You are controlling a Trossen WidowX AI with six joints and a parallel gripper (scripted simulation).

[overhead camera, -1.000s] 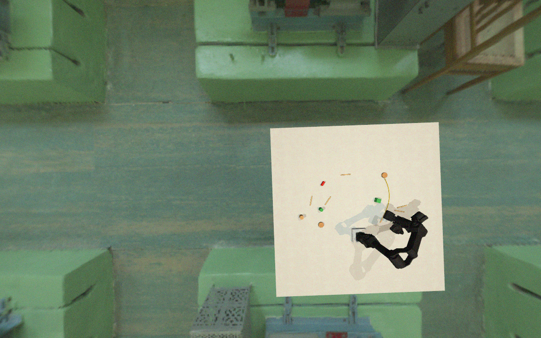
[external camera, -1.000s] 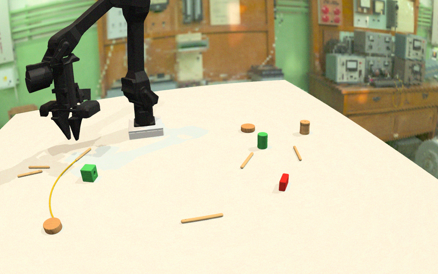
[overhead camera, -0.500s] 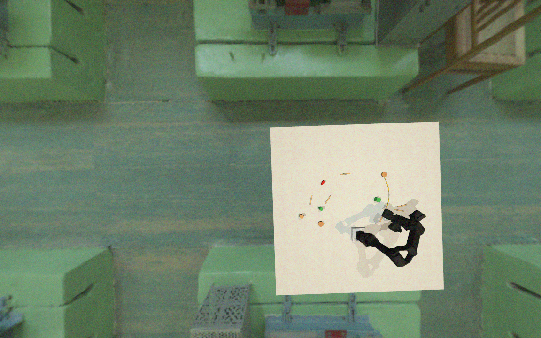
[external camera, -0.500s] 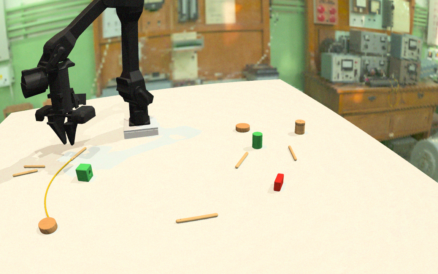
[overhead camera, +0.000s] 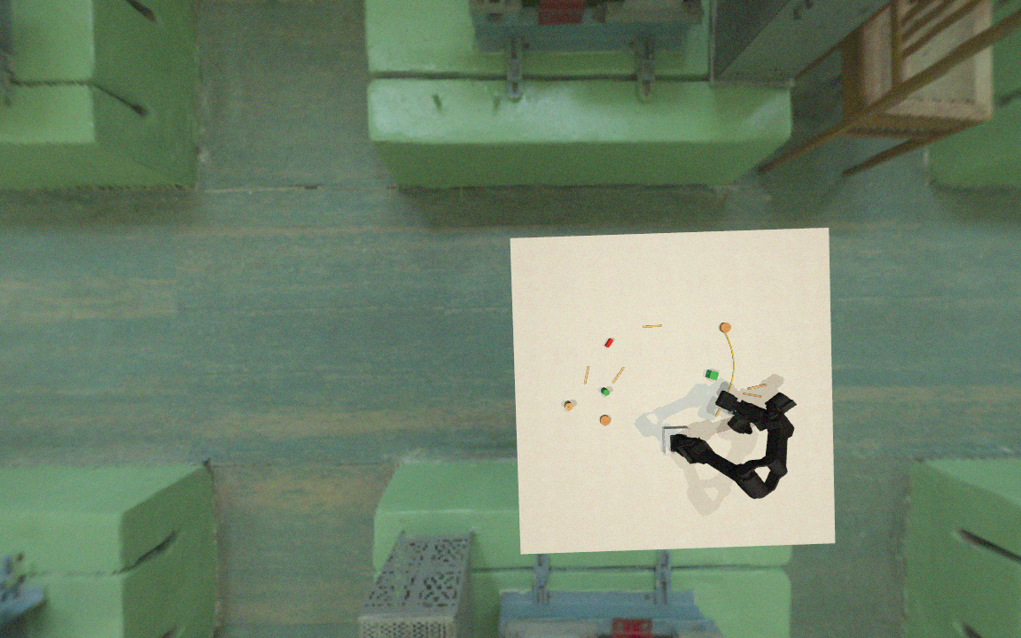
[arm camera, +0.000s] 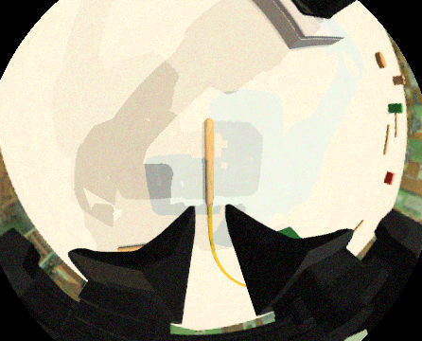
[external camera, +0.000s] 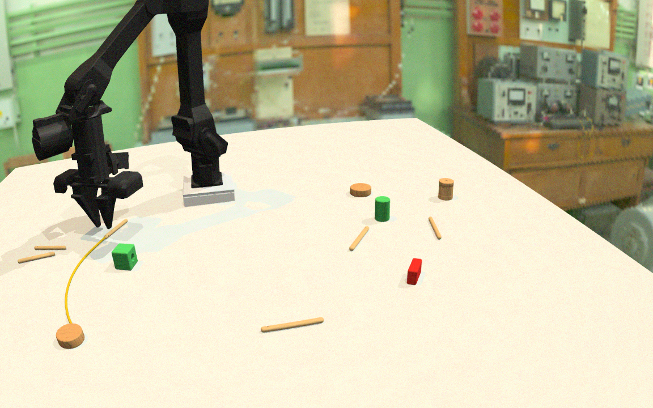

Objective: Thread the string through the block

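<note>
My gripper tip is now 2 cm past the thin wooden stick, 1 cm to the right of it and 2 cm above it. Also, from my gripper tip: green block: 11 cm ahead, 6 cm to the left, 1 cm below; then round wooden button: 30 cm ahead, 1 cm to the right, 1 cm below; then green cylinder: 6 cm ahead, 49 cm to the left.
</note>
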